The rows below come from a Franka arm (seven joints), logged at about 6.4 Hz.
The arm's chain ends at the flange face. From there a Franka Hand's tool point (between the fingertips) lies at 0.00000 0.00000 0.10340 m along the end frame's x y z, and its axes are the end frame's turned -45 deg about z.
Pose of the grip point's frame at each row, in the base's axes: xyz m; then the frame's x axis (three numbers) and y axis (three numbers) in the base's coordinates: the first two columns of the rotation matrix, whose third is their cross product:
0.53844 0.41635 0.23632 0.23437 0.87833 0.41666 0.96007 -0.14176 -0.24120
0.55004 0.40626 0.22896 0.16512 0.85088 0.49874 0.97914 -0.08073 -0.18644
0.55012 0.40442 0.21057 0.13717 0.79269 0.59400 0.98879 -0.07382 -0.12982
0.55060 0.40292 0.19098 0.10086 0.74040 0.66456 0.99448 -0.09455 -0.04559
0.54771 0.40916 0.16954 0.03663 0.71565 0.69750 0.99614 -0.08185 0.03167
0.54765 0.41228 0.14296 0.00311 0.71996 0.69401 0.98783 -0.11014 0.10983
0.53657 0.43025 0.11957 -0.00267 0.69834 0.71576 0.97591 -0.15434 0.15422
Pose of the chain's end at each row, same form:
0.55424 0.36914 0.32695 0.84460 0.52083 0.12407 0.51315 -0.72131 -0.46518
0.56228 0.35258 0.31648 0.80911 0.54458 0.22083 0.57560 -0.65875 -0.48450
0.55623 0.34185 0.29266 0.79617 0.50832 0.32822 0.60219 -0.61272 -0.51182
0.54759 0.33411 0.26810 0.77452 0.45668 0.43768 0.63188 -0.59040 -0.50215
0.53946 0.33744 0.24356 0.73028 0.44816 0.51560 0.67848 -0.56392 -0.47081
0.53157 0.34143 0.21653 0.70070 0.43121 0.56840 0.69630 -0.58697 -0.41308
0.51401 0.35798 0.19000 0.68818 0.38467 0.61517 0.69196 -0.60294 -0.39707

